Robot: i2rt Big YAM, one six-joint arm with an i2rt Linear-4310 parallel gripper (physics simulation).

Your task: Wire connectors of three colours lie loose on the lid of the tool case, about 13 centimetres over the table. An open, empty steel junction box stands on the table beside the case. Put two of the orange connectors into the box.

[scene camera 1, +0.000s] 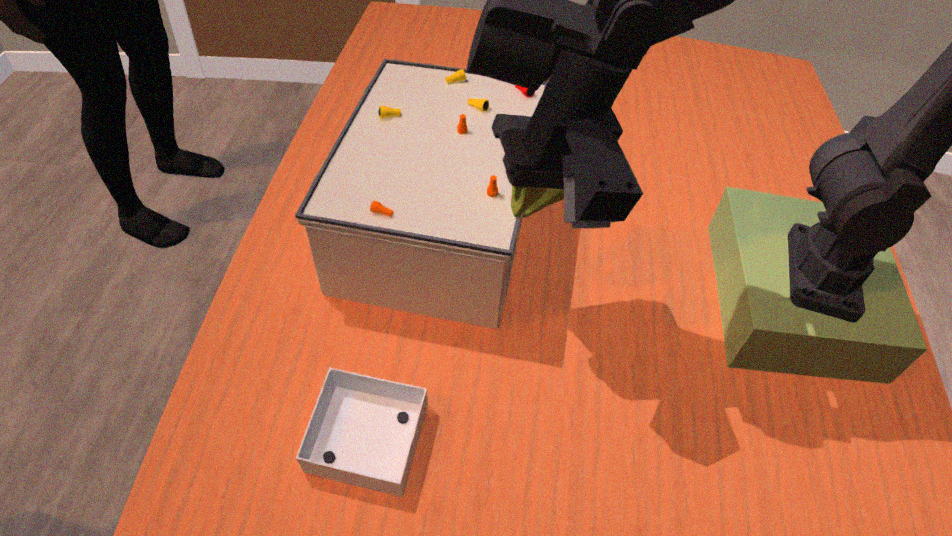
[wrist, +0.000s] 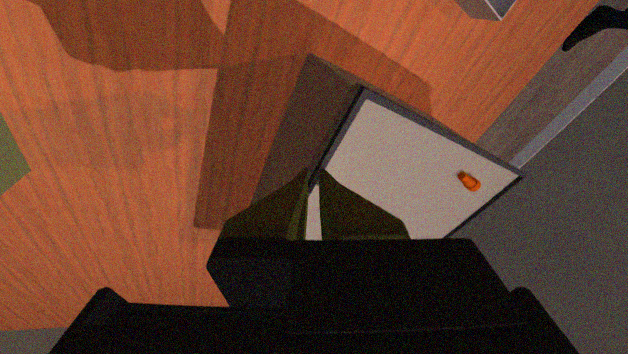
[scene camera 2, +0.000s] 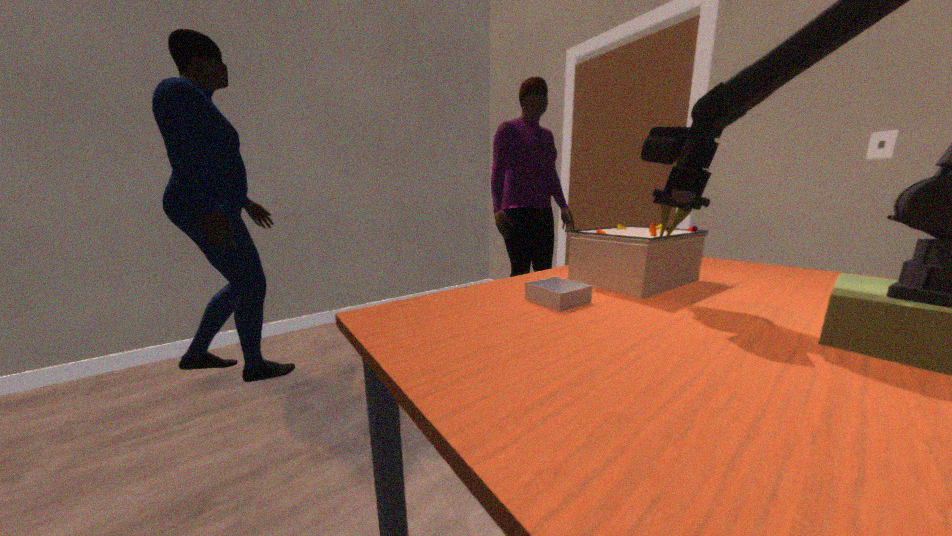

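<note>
My gripper is shut with nothing between the fingertips, low at the lid's right edge. One orange connector lies on the lid just left of the fingers in scene camera 1, apart from them; it does not show in the wrist view. Another orange connector lies farther back. A third orange connector lies near the lid's front left corner. The tool case carries them. The steel junction box is empty of connectors.
Yellow connectors lie toward the lid's back. A red connector is near the back right, partly covered by the arm. The arm's base stands on a green block. Two people stand beyond the table.
</note>
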